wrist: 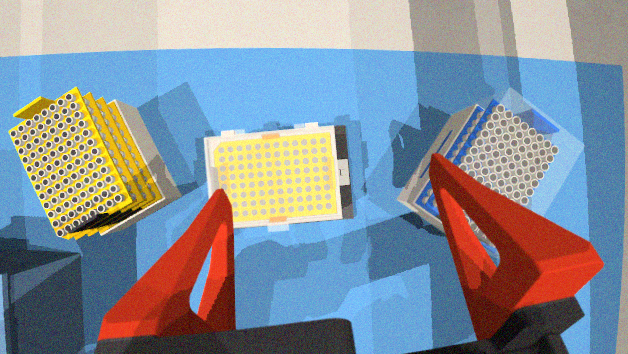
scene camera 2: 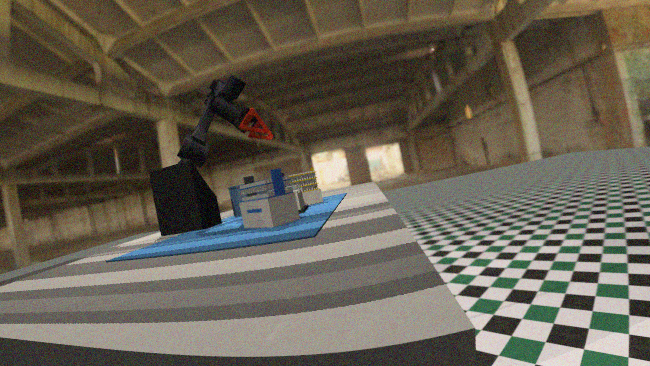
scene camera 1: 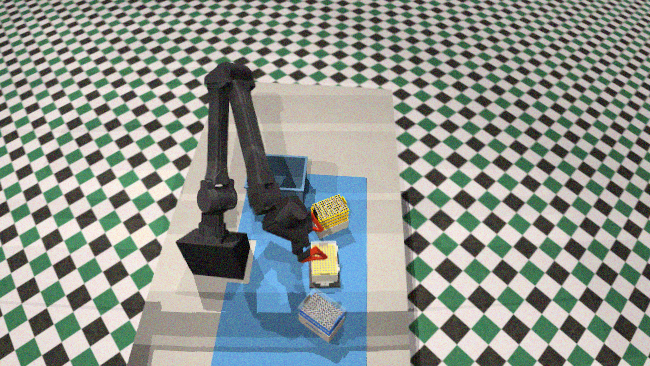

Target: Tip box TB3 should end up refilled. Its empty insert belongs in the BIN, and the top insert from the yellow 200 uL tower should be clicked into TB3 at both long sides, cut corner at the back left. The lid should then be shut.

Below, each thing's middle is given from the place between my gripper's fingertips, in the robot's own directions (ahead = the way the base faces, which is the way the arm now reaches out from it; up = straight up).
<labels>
My hand is 40 mm to the right of the clear lid [scene camera 1: 329,266] and 170 mm above it. The rest, counted from my hand: blue bin [scene camera 1: 290,172] 180 mm behind, 370 mm to the left, 170 mm below.
</labels>
